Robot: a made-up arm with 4 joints. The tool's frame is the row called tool.
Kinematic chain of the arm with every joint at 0, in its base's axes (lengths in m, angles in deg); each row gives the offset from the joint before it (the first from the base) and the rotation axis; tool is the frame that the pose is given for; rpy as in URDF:
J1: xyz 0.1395 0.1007 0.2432 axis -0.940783 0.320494 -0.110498
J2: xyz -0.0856 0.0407 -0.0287 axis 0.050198 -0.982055 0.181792
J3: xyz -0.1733 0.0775 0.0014 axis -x
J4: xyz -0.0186 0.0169 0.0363 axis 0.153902 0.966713 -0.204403
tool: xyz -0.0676 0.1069 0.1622 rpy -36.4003 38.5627 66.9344
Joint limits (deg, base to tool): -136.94..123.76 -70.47..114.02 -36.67..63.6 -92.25..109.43
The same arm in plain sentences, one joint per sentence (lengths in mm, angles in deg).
The arm has four revolute joints in a row. What follows holds with every joint at zero, and every direction is one of the base frame's. Joint 1 sits 139.5 mm along +x and 100.7 mm along +y and 243.2 mm along +z from the base frame's origin and turns about the direction (-0.940783, 0.320494, -0.110498), from -136.94 to 123.76 deg. Joint 2 sits 85.6 mm along -x and 40.7 mm along +y and 28.7 mm along -z from joint 1 and turns about the direction (0.050198, -0.982055, 0.181792), from -70.47 to 114.02 deg. Joint 3 sits 173.3 mm along -x and 77.5 mm along +y and 1.4 mm along +z from joint 2 and turns about -x, from -36.67 to 63.60 deg. Joint 4 sits 18.6 mm along -x and 16.9 mm along +y and 36.3 mm along +z from joint 3 and turns about the direction (0.153902, 0.966713, -0.204403), from -92.25 to 109.43 deg. The tool frame, which is the frame that the pose is given for, sits 67.6 mm along -x and 106.9 mm along +y and 162.2 mm along +z from joint 4; its axes are the base frame's turned by roll -36.40, pitch 38.56 and yaw 66.93 deg (as in URDF: about the fixed x, then y, then z).
